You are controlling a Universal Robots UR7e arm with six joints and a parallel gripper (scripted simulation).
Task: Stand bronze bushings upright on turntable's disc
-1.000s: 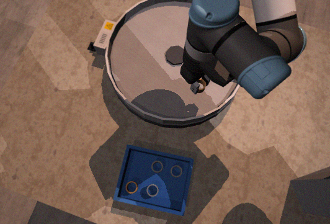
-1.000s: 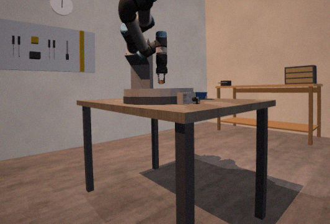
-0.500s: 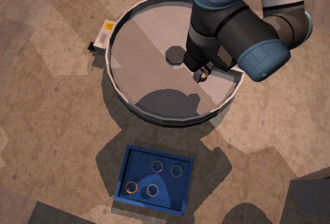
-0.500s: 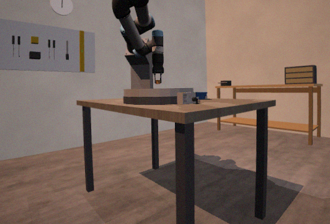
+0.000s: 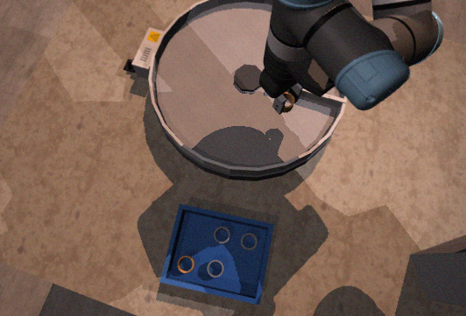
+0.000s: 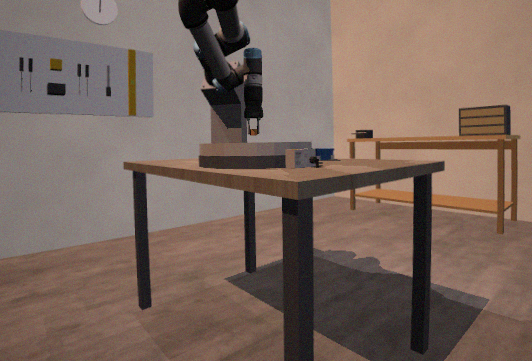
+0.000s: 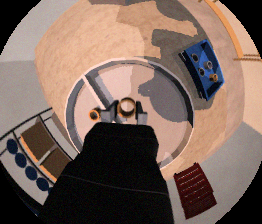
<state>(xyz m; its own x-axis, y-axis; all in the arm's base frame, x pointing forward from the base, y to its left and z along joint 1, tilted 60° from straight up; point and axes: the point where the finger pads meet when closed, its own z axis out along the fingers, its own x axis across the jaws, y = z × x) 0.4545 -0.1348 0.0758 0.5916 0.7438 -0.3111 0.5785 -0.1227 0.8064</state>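
Right now the turntable disc is 80 mm to the right of my hand, 80 mm below it and 80 mm ahead of it. Round my hand: blue crate: 290 mm to the left, 110 mm below, 100 mm ahead.
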